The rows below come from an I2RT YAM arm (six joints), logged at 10 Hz.
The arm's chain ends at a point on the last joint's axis. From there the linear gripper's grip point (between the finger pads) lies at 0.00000 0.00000 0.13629 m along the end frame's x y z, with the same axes.
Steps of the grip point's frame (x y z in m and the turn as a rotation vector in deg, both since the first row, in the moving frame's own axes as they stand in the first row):
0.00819 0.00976 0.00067 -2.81 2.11 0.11
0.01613 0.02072 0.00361 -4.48 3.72 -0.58
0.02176 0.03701 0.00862 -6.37 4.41 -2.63
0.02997 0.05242 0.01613 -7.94 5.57 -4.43
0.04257 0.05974 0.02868 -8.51 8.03 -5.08
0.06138 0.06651 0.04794 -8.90 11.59 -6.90
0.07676 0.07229 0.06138 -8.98 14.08 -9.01
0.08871 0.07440 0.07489 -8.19 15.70 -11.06
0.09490 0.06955 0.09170 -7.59 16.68 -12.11
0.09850 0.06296 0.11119 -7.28 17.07 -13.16
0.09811 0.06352 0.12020 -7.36 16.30 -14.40
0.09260 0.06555 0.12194 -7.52 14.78 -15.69
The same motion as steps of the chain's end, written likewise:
0.00318 0.00308 0.00093 -2.81 2.11 0.11
0.00724 0.01013 0.00431 -4.48 3.72 -0.58
0.01096 0.02215 0.00986 -6.37 4.41 -2.63
0.01607 0.03415 0.01808 -7.94 5.57 -4.43
0.02273 0.04051 0.03151 -8.51 8.03 -5.08
0.03291 0.04727 0.05234 -8.90 11.59 -6.90
0.04221 0.05393 0.06712 -8.98 14.08 -9.01
0.05033 0.05891 0.08133 -8.19 15.70 -11.06
0.05430 0.05608 0.09859 -7.59 16.68 -12.11
0.05699 0.05070 0.11825 -7.28 17.07 -13.16
0.05820 0.05129 0.12675 -7.36 16.30 -14.40
0.05595 0.05288 0.12757 -7.52 14.78 -15.69

